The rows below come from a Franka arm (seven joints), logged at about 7 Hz.
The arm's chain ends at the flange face. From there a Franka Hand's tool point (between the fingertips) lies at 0.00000 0.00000 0.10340 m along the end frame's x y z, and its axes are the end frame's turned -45 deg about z.
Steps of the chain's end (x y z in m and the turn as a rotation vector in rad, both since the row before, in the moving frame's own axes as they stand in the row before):
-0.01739 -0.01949 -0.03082 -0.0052 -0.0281 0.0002
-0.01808 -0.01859 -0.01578 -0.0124 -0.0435 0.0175
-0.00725 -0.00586 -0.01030 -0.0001 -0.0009 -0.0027
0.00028 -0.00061 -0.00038 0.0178 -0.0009 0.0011
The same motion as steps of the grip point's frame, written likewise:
-0.00095 -0.02775 -0.03086 0.0162 -0.0235 0.0002
-0.00371 -0.02824 -0.01589 0.0220 -0.0395 0.0175
-0.00106 -0.00933 -0.01030 0.0006 -0.0007 -0.0027
0.00187 -0.00160 -0.00040 0.0132 0.0120 0.0011

